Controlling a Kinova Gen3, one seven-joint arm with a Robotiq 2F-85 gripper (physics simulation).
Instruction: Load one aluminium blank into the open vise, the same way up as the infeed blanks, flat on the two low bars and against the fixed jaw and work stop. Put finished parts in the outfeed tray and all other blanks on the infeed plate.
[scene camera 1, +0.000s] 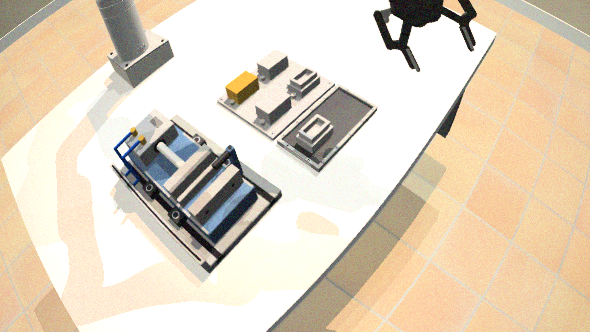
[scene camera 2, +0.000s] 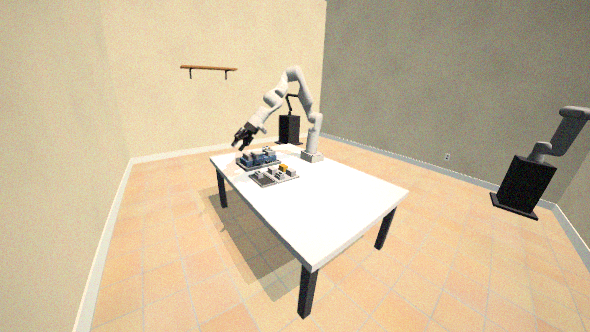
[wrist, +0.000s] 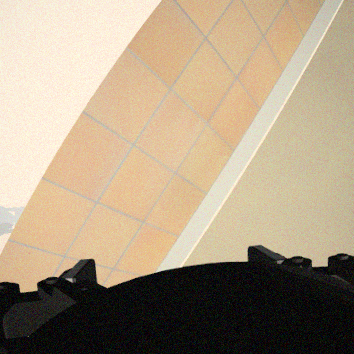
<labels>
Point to the gripper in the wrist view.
172, 270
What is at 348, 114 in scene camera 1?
An outfeed tray.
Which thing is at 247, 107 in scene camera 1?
An infeed plate.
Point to a brass blank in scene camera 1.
246, 84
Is the gripper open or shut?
Open.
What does the gripper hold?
Nothing.
</labels>
